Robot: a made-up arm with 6 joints.
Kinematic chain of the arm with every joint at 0, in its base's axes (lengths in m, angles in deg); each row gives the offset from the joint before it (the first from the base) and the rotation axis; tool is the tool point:
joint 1: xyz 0 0 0.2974 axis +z
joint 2: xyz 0 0 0 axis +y
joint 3: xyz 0 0 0.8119 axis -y
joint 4: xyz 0 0 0 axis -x
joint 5: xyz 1.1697 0 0 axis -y
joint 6: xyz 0 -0.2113 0 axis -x
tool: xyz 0 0 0
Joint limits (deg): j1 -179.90..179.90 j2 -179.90..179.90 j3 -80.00..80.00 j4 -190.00..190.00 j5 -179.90..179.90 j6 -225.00..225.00
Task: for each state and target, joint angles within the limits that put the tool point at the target. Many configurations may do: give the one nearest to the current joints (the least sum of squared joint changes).
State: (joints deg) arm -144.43 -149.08 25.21 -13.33 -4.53 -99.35
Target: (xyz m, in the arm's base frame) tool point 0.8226 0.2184 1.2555
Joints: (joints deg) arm -178.32 -105.26 -8.97 -23.20 -4.53 -99.35
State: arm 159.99 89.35 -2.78 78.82 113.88 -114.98
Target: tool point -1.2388 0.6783 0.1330
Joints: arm 153.18 39.98 -11.49 77.31 113.88 -114.98
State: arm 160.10 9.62 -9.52 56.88 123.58 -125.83
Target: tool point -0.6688 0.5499 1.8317
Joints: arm 148.04 -5.37 23.78 57.83 123.58 -125.83
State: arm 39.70 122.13 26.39 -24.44 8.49 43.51
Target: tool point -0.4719 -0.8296 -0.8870
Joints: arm 48.86 167.84 11.77 -25.73 8.49 43.51
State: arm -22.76 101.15 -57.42 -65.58 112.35 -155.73
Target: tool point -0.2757 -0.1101 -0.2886
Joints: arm -3.51 96.69 -50.52 -53.13 112.35 -155.73
